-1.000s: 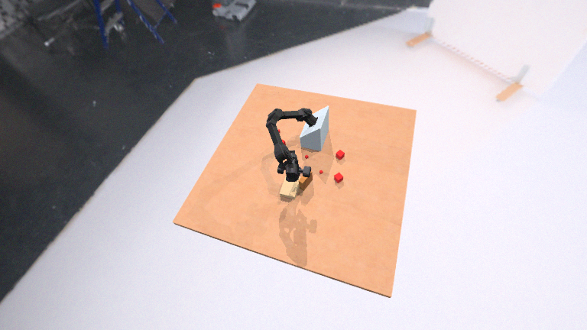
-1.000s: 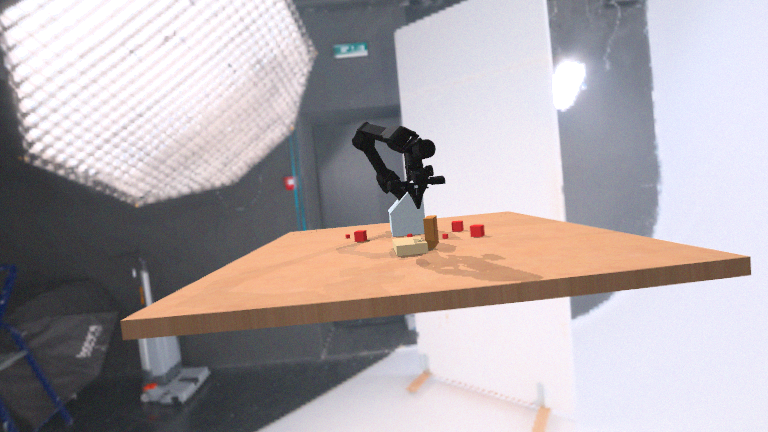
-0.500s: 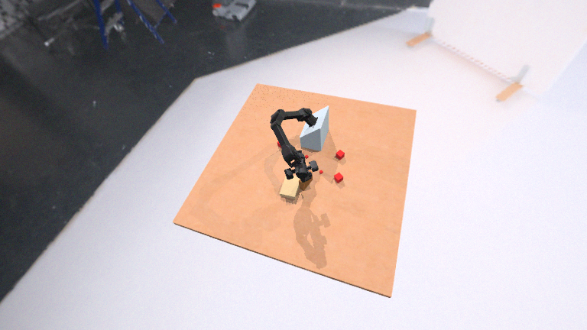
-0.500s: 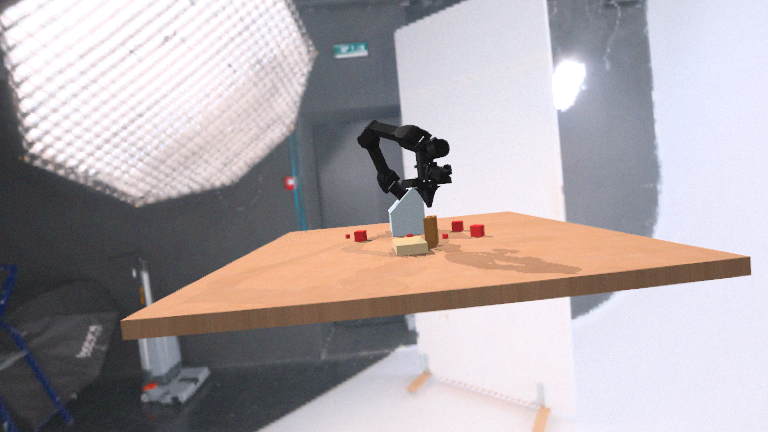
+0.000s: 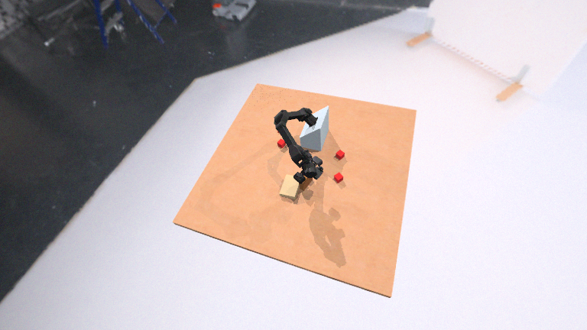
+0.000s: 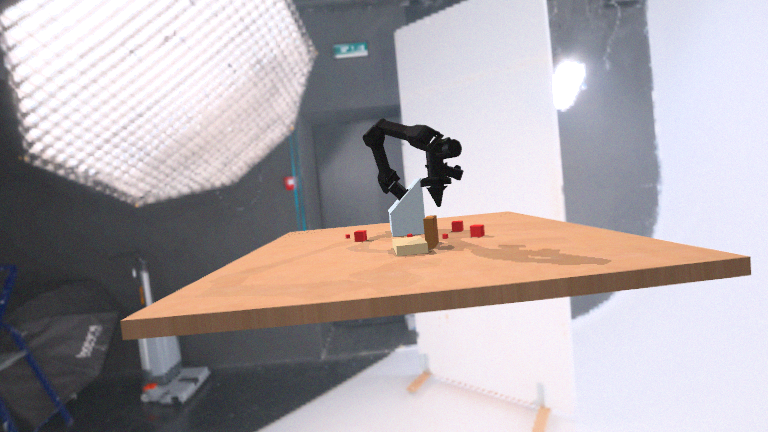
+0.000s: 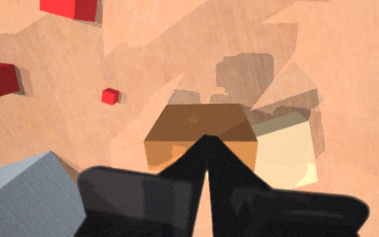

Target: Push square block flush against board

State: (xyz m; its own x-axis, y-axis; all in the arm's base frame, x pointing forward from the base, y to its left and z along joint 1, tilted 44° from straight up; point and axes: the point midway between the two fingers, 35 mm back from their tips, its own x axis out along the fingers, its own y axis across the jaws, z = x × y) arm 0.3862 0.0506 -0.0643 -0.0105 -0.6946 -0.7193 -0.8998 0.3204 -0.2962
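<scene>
My gripper tip is now 20 mm past the square block, 30 mm to the left of it and 80 mm above it. Also, from my gripper tip: board (30 mm ahead, 120 mm to the right, 110 mm below).
</scene>
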